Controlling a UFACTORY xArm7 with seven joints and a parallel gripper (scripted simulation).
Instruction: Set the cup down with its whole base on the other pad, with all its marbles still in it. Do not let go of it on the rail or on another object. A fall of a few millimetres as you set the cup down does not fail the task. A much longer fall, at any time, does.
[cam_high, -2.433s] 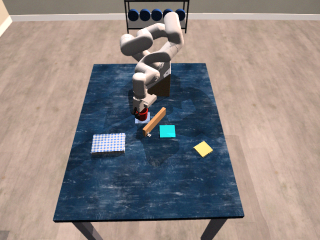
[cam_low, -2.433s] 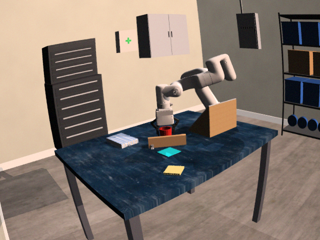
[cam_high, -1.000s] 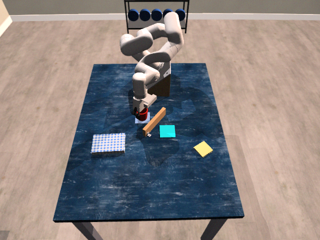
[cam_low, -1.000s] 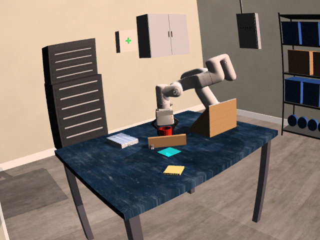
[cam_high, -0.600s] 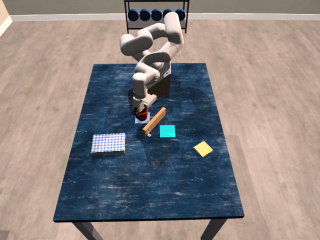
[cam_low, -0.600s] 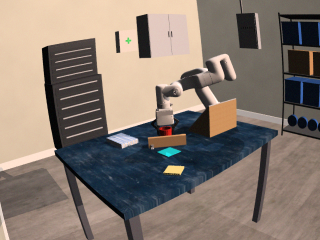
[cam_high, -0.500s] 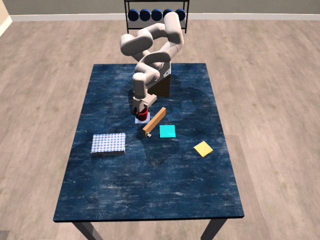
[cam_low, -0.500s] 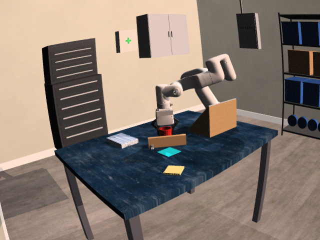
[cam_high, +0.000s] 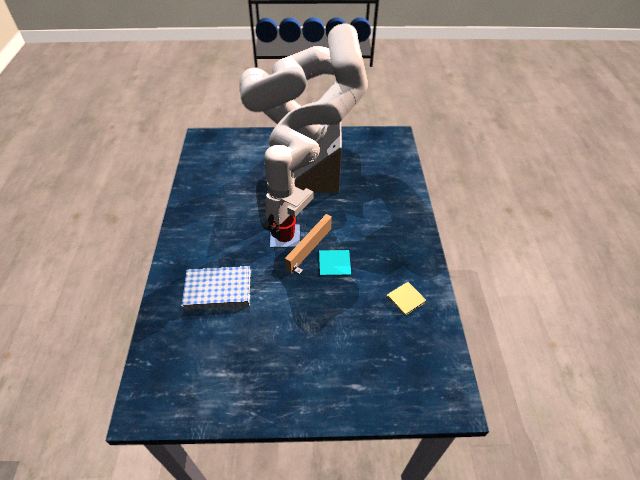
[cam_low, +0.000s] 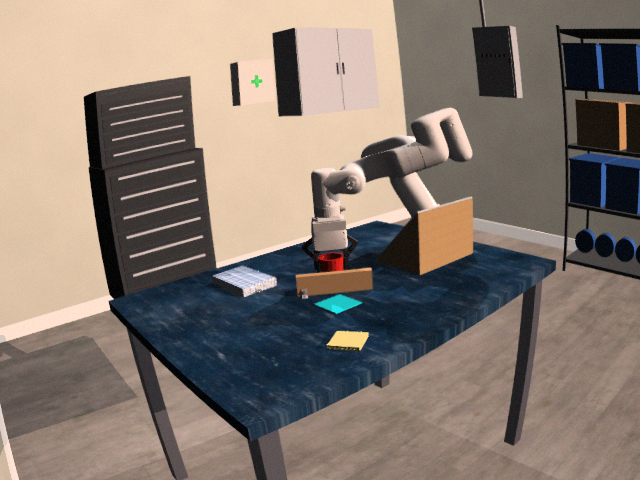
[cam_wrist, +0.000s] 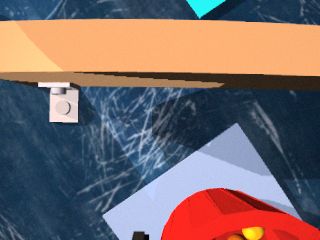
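My gripper is now 5 cm above the pale blue pad. From my hand the other things lie so: wooden rail 8 cm to the left, 5 cm ahead, 3 cm below; then red cup 2 cm below; then yellow marble 3 cm below, 2 cm ahead.
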